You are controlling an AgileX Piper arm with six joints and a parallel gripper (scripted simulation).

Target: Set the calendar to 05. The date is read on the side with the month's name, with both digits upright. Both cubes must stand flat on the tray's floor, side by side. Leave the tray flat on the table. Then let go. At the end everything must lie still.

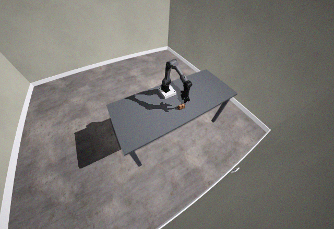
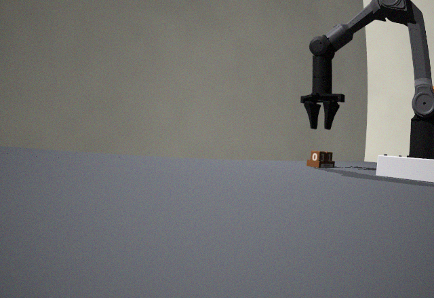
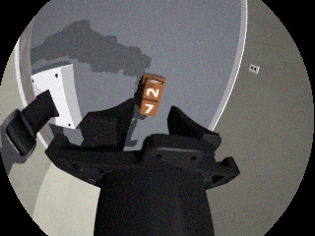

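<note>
Right now the cube is 8 cm below my hand. The rest, counted from my hand: brown calendar tray: 10 cm below, 2 cm to the right, 1 cm behind.
</note>
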